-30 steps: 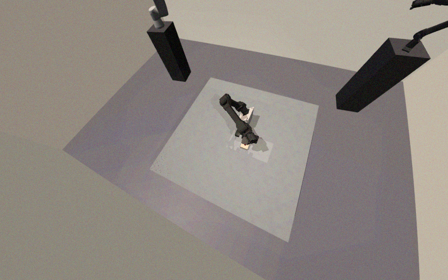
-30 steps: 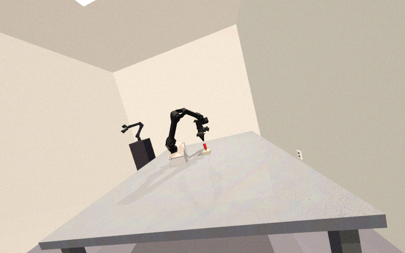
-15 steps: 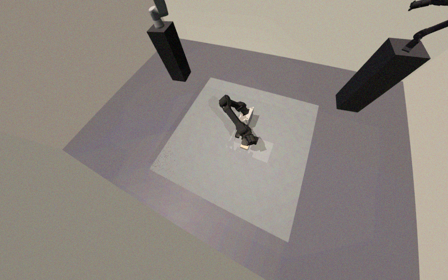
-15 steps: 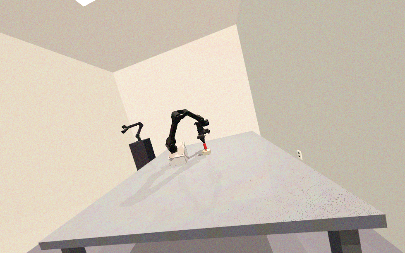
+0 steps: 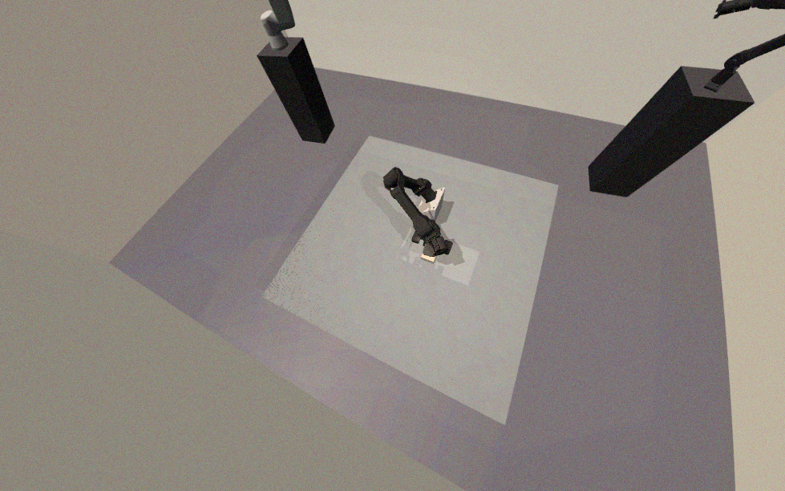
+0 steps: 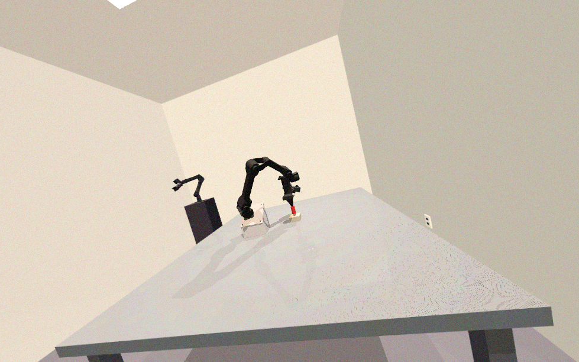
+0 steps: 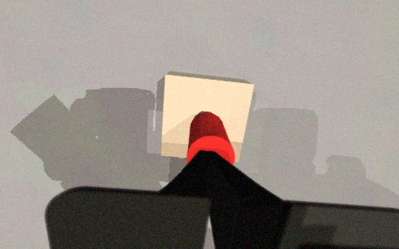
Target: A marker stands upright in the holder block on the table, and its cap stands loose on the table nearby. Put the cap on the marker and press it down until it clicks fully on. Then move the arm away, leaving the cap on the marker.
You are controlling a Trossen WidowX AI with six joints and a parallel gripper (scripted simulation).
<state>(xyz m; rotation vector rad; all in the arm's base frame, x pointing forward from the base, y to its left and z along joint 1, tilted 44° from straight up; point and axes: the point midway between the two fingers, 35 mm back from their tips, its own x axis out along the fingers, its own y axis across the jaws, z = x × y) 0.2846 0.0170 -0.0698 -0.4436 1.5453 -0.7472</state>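
The red cap is 2 cm below my gripper tip. From my gripper tip the other things lie so: holder block: 8 cm below.
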